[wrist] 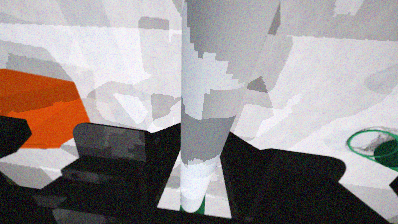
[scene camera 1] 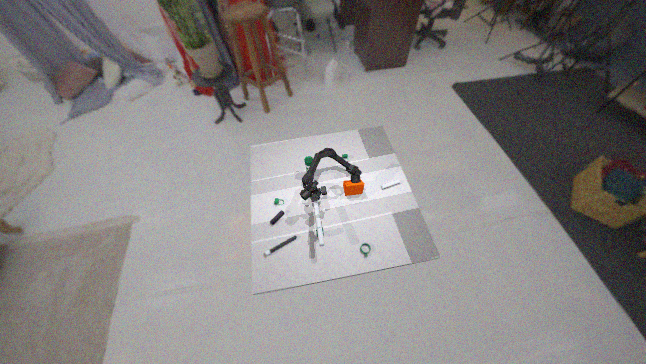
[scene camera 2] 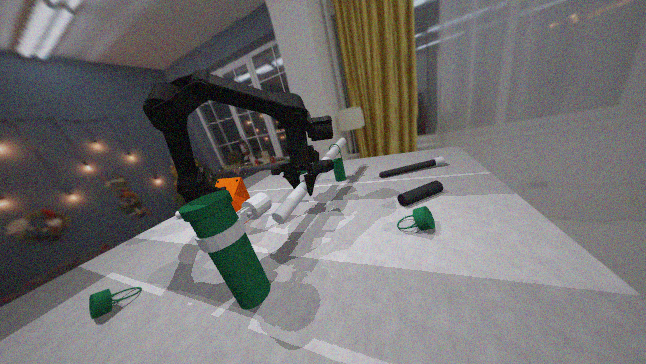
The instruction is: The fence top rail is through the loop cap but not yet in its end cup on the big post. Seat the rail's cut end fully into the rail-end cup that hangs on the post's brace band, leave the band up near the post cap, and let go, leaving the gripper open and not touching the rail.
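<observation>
Scene camera 2: my gripper (scene camera 2: 305,195), plus a white top rail (scene camera 2: 280,215). Wrist view: my gripper (wrist: 202,127), also the white top rail (wrist: 219,52).
</observation>
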